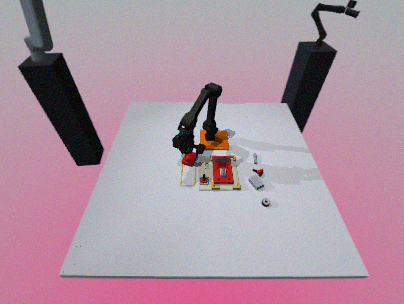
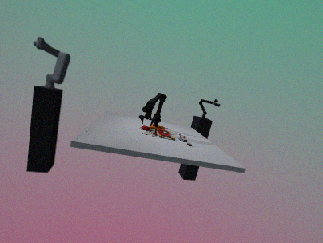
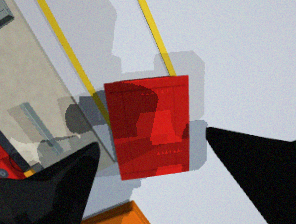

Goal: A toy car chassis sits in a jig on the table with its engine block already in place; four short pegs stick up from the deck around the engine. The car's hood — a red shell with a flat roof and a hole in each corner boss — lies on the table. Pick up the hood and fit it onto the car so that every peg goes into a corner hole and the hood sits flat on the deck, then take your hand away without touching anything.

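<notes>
Now: the red hood 2 cm below my gripper tip.
</notes>
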